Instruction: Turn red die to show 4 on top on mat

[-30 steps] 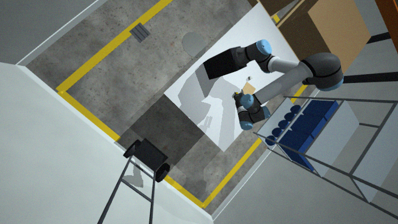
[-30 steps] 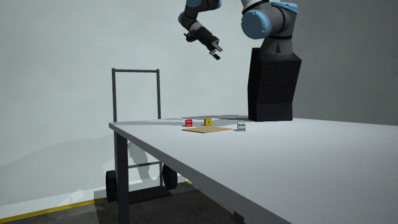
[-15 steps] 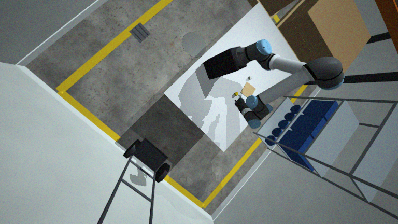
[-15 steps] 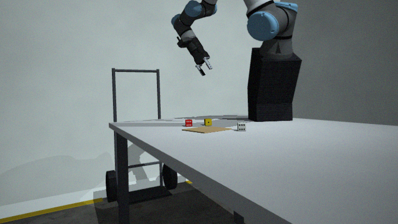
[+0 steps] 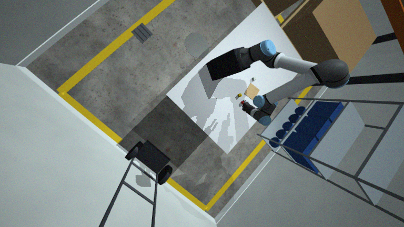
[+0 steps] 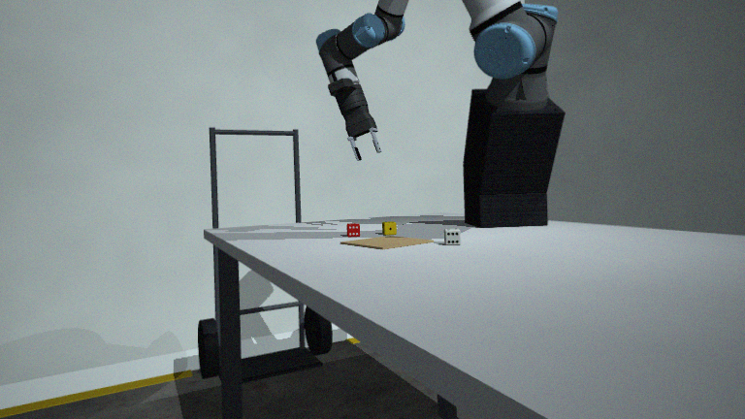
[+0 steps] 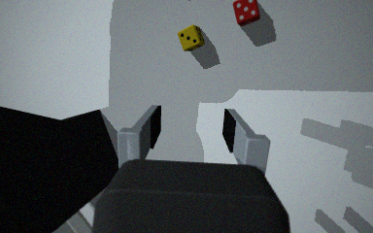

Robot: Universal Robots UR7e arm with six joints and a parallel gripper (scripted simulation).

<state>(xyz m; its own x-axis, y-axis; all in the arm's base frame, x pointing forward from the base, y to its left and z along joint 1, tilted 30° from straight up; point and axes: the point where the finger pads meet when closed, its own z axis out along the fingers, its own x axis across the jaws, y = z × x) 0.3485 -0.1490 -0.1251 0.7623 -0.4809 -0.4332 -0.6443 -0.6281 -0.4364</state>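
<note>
Now: the red die 200 mm below my hand, 80 mm to the left of it and 80 mm ahead of it. Also, from my hand: yellow die 200 mm below, 100 mm to the left, 10 mm behind; white die 340 mm to the left, 200 mm below, 20 mm behind; tan mat 240 mm to the left, 210 mm below, 70 mm ahead.
</note>
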